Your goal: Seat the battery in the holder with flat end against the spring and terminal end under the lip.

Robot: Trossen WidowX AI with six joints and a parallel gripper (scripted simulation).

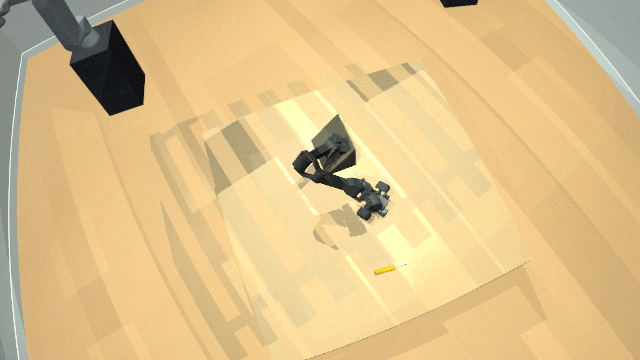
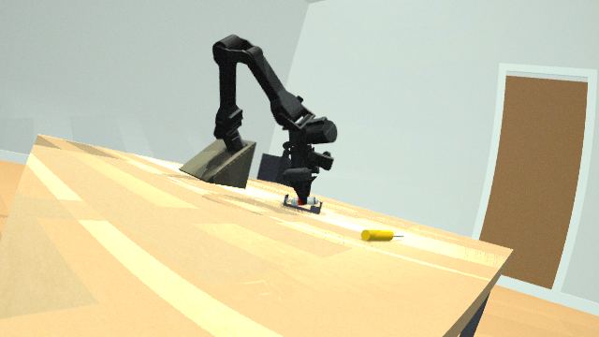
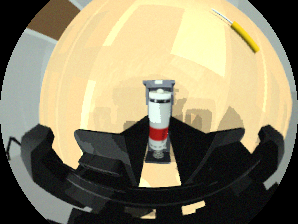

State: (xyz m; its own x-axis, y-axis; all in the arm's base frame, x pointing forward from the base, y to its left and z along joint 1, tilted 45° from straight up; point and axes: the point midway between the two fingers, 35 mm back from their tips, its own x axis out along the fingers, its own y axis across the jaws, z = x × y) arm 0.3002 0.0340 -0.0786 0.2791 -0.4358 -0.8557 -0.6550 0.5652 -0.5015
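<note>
Right now my gripper tip is 1 cm below the battery. From my gripper tip the other things lie so: yellow screwdriver (29 cm ahead, 1 cm below).
</note>
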